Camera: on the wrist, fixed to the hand. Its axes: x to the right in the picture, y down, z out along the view.
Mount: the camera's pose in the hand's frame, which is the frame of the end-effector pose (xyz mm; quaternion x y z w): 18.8 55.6 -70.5 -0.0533 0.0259 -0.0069 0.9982
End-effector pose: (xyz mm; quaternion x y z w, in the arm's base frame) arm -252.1 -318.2 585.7 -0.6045 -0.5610 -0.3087 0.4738
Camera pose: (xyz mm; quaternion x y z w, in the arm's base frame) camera -183.6 -371.4 615.5 -0.6168 -0.5355 -0.3570 0.4532
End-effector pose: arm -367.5 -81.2 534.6 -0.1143 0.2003 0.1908 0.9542
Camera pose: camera -398.2 -45.9 455.7 -0.1713 0.2137 0.1916 0.9425
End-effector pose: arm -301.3 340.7 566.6 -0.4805 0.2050 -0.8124 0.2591
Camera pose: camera -359.0 291.5 514.9 -0.4738 0.2513 -0.8142 0.2221
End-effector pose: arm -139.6 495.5 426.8 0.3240 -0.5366 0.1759 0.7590
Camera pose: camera -117.6 582.5 446.0 0.2821 -0.5231 0.1501 0.7901
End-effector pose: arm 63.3 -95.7 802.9 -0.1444 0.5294 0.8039 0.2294
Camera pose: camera 17.5 -174.9 809.6 -0.1808 0.4906 0.8254 0.2131
